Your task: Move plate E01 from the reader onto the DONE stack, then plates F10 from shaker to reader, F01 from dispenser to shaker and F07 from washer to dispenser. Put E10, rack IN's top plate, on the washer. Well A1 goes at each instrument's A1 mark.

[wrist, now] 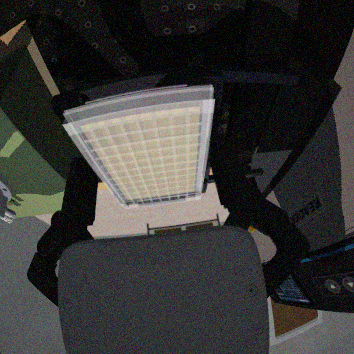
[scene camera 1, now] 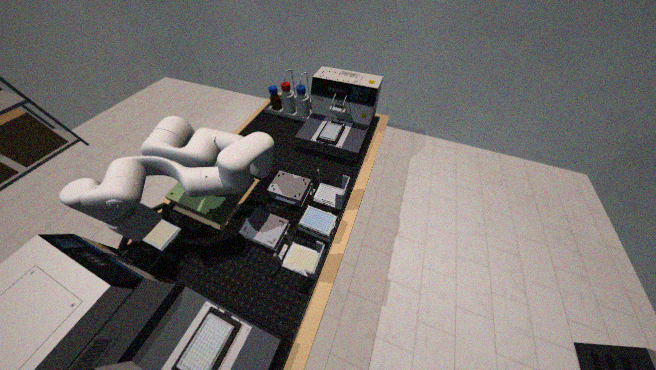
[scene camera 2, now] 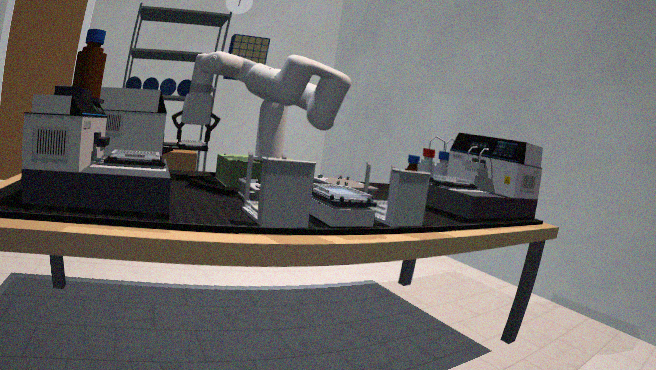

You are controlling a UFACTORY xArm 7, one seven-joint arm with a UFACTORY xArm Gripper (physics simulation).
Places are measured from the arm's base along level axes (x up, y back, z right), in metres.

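Pixels of known places: gripper, fingertip midpoint: (wrist: 147, 156) (scene camera 1: 161, 233) (scene camera 2: 192, 142).
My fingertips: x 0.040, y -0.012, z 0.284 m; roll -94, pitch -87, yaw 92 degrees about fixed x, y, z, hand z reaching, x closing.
Behind a point stands the place of what it marks.
A pale yellow well plate (scene camera 1: 160, 234) {x 0.044, y -0.015, z 0.288 m} (scene camera 2: 192, 145) {x 0.034, y -0.060, z 0.292 m} (wrist: 140, 154) {x 0.040, y -0.016, z 0.280 m} lies on the dark tray of the reader (scene camera 1: 40, 294) {x 0.193, y -0.004, z 0.506 m} (wrist: 309, 207) {x 0.096, y 0.002, z 0.393 m} at the table's left end. My gripper (scene camera 2: 194, 138) {x 0.040, y -0.012, z 0.284 m} (wrist: 147, 156) {x 0.040, y -0.012, z 0.284 m} hangs straight over this plate. It is open, with one finger at each long side of the plate and nothing between them touching. A blue-tinted plate (scene camera 1: 318, 219) {x -0.010, y -0.517, z 0.035 m} (scene camera 2: 341, 192) {x -0.008, y -0.558, z 0.061 m} sits on a white base mid-table. A plate (scene camera 1: 205, 343) {x 0.023, y -0.355, z 0.490 m} lies on the near instrument, and another plate (scene camera 1: 330, 131) {x 0.028, y -0.413, z -0.446 m} lies on the far instrument with the bottles.
Two white racks stand near the front edge, one with a yellow plate (scene camera 1: 301, 258) {x -0.055, y -0.501, z 0.186 m}, one with a white plate (scene camera 1: 329, 194) {x -0.042, y -0.516, z -0.110 m}. Two grey platforms (scene camera 1: 265, 228) {x -0.036, y -0.322, z 0.127 m} (scene camera 1: 289, 187) {x -0.017, y -0.339, z -0.074 m} and a green box (scene camera 1: 208, 207) {x -0.003, y -0.068, z 0.129 m} lie mid-table. The arm's base rises behind them.
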